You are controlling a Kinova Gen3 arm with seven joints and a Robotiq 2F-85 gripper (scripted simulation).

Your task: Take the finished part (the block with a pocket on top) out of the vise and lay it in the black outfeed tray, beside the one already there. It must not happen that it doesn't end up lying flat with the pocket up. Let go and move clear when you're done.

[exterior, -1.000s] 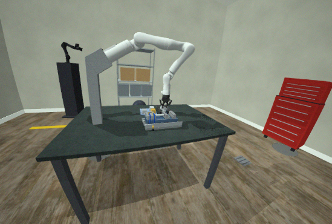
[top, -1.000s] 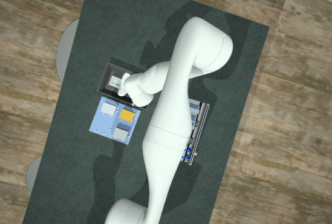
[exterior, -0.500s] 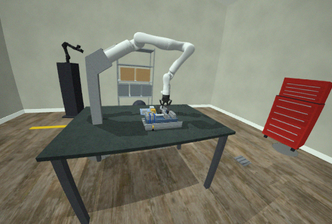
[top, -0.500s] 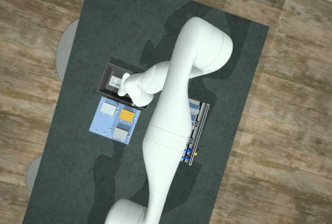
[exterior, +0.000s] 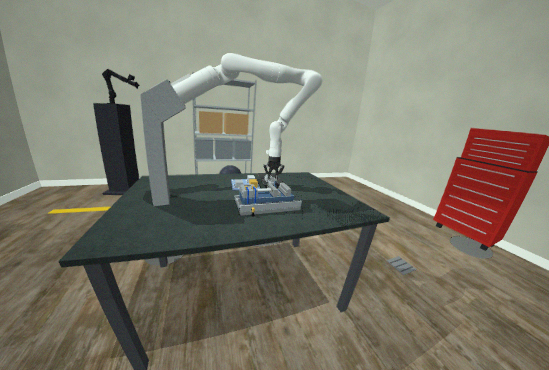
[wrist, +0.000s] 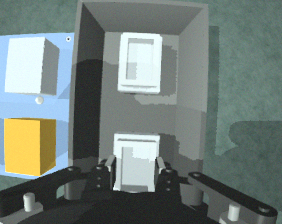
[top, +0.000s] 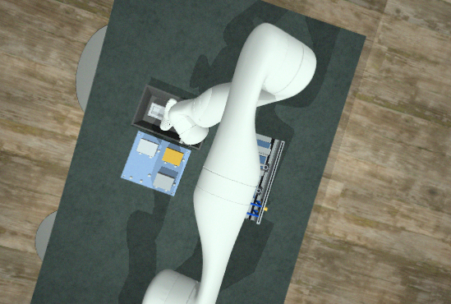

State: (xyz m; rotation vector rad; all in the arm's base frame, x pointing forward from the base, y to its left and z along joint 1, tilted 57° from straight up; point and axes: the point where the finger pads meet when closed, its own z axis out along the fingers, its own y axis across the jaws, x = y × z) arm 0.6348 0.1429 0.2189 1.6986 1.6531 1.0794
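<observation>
Now: the orange block 12 cm behind my hand, 1 cm to the right of it and 4 cm below it. From my hand the other things lie so: light blue fixture plate 17 cm behind, 3 cm to the left, 6 cm below; then vise 7 cm behind, 25 cm to the right, 3 cm below.
</observation>
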